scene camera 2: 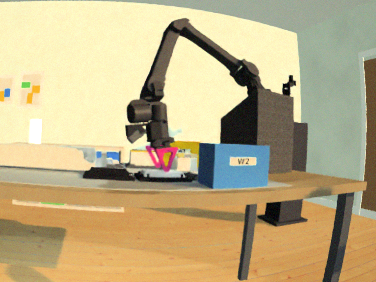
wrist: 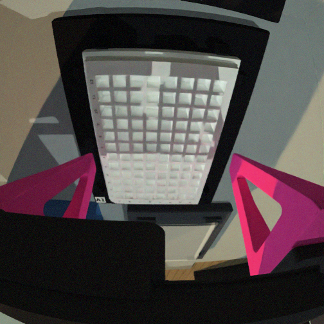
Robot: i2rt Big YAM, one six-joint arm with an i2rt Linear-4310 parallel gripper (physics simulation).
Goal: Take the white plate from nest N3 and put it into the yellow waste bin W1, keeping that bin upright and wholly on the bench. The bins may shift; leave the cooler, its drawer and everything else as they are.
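Seen in the pictures: gripper, fingertip midpoint: (scene camera 2: 162,169); arm's base, origin of the base link: (scene camera 2: 259,99).
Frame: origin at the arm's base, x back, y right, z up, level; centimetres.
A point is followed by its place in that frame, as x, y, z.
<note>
The white plate (scene camera 2: 182,173) @(-39.4, -23.8, -29.1) (wrist: 160,120), with a grid of square wells, lies in the black nest N3 (scene camera 2: 167,179) @(-44.5, -26.1, -30.7) (wrist: 162,34). My gripper (scene camera 2: 165,169) @(-44.8, -19.7, -28.4) (wrist: 162,160) is open and empty. Its pink fingertips are low over the plate in the scene view; in the wrist view they appear on either side of its lower half. Whether they touch anything cannot be told. The yellow bin W1 (scene camera 2: 191,146) @(-22.3, 25.1, -21.8) stands upright behind the blue bin and is partly hidden by it and the gripper.
The blue bin W2 (scene camera 2: 215,172) @(-34.5, -39.1, -27.1) (wrist: 64,209) stands right of the nest in the scene view. Another dark-framed nest (wrist: 177,213) adjoins N3 below in the wrist view. A black holder (scene camera 2: 107,173) @(-62.8, -23.9, -29.8) (wrist: 255,7) is on N3's other side. A small pale box (scene camera 2: 184,164) @(-29.5, 9.9, -29.0) stands near W1.
</note>
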